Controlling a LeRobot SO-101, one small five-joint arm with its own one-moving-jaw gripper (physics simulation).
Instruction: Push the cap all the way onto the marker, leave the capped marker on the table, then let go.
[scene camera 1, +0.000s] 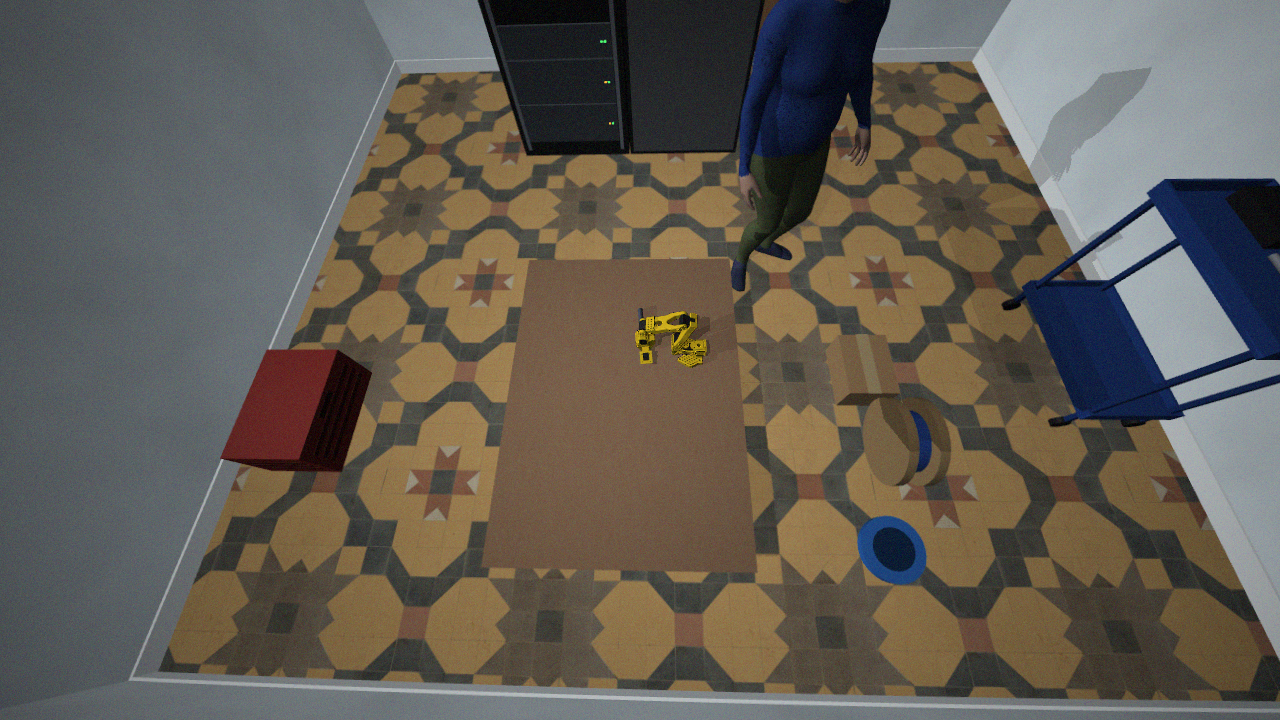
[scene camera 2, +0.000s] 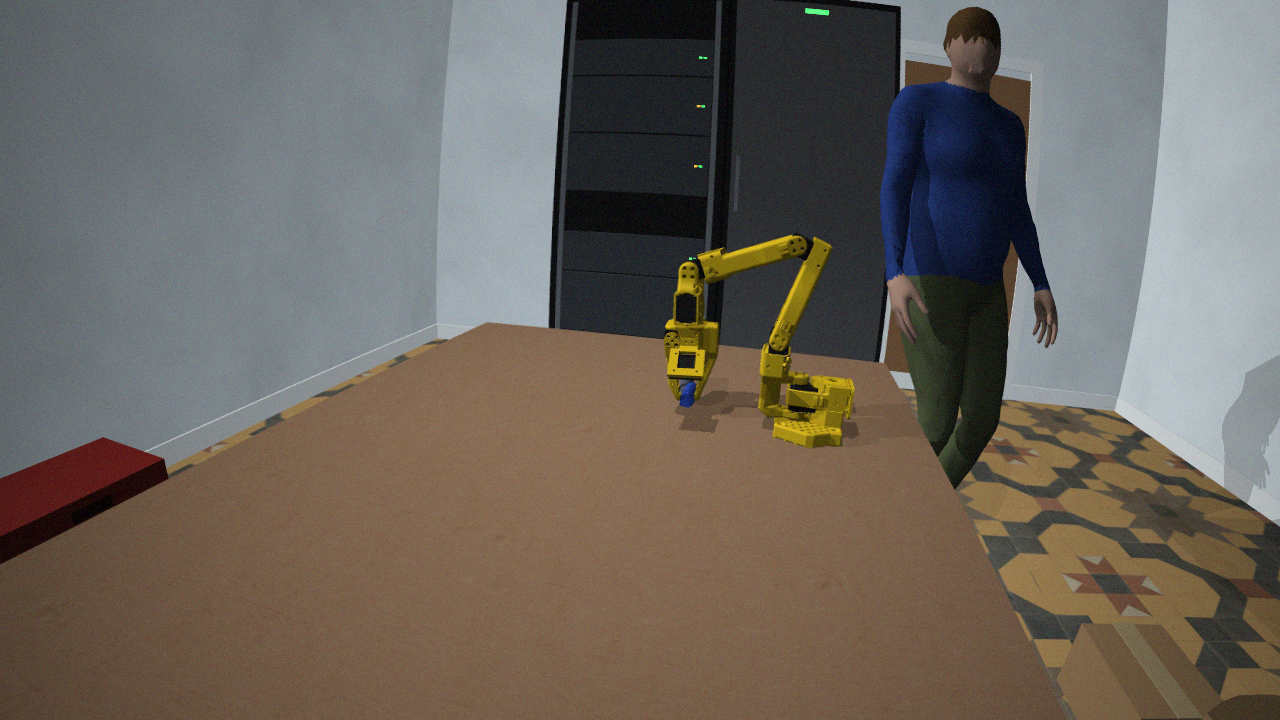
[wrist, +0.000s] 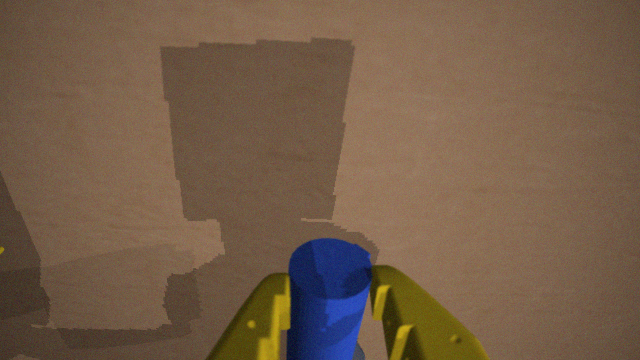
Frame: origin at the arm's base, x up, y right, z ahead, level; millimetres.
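Where they show: hand, its tool point: (scene camera 2: 694, 396) (wrist: 289, 293); arm's base, origin of its link: (scene camera 1: 684, 354) (scene camera 2: 792, 430).
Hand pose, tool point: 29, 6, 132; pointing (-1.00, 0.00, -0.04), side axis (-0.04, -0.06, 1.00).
Note:
Things, the pixels of their top centre, and the offset from my tool point, as dx, dy, dz. "spot": a spot on its surface instead. Level surfaces: height alone.
- blue cap, centre of its top: (scene camera 2: 689, 387) +5, +20, +9
- marker, a spot on its surface: (wrist: 359, 352) spot: -19, +56, +25
- table, height of its surface: dx -29
My gripper (scene camera 2: 687, 397) (wrist: 330, 280) points down low over the brown table and is shut on the blue cap (scene camera 2: 686, 394) (wrist: 327, 310). In the wrist view the two yellow jaws press on the cap's left and right sides, and its round end faces up the picture. A small grey sliver of the marker (wrist: 359, 352) shows beside the cap's lower right edge, at the bottom of the picture. The rest of the marker is hidden or out of the picture, so I cannot tell how the cap sits relative to it. In scene camera 1 the cap and marker cannot be made out.
The arm's base (scene camera 1: 691, 354) (scene camera 2: 808, 429) stands near the right edge of the table (scene camera 1: 617, 465) (scene camera 2: 501, 537). A person (scene camera 1: 796, 107) (scene camera 2: 957, 188) stands behind the right back corner. A red crate (scene camera 1: 284, 394) (scene camera 2: 85, 474) is at the left, a cardboard box (scene camera 1: 857, 368) at the right.

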